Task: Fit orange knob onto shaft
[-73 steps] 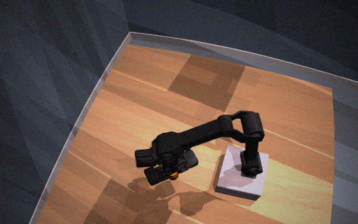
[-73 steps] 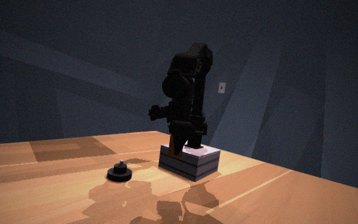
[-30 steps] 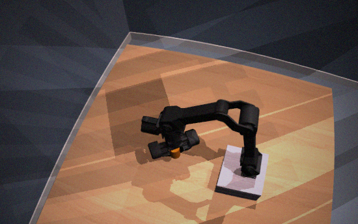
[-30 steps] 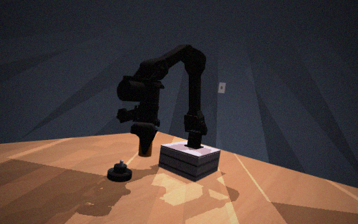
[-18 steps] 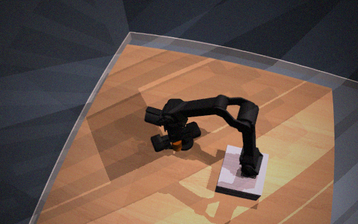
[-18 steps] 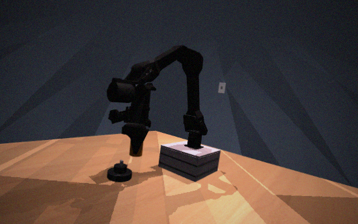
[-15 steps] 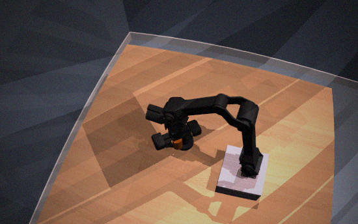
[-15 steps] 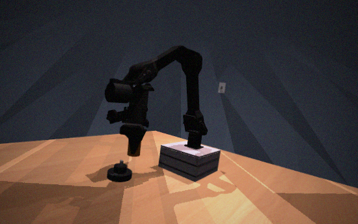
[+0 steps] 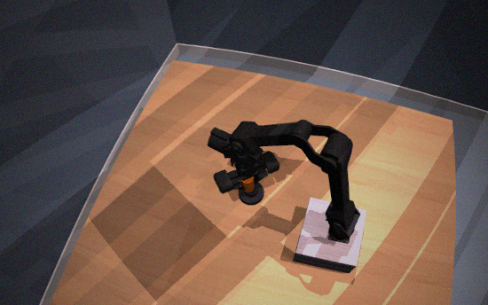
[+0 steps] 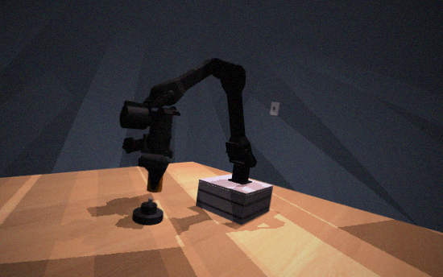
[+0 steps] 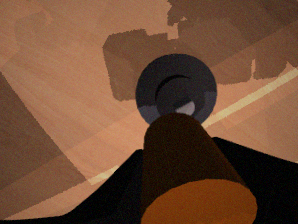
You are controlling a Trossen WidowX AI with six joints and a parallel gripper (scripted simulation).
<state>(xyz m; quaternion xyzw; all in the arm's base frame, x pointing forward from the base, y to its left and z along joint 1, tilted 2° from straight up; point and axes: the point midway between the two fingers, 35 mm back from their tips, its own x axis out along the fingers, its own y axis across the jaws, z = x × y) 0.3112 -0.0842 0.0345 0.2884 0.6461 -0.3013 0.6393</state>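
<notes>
Right now my gripper tip is 7 cm above the round pedestal and 2 cm to the left of it. Round my gripper tip: orange knob: 3 cm above.
</notes>
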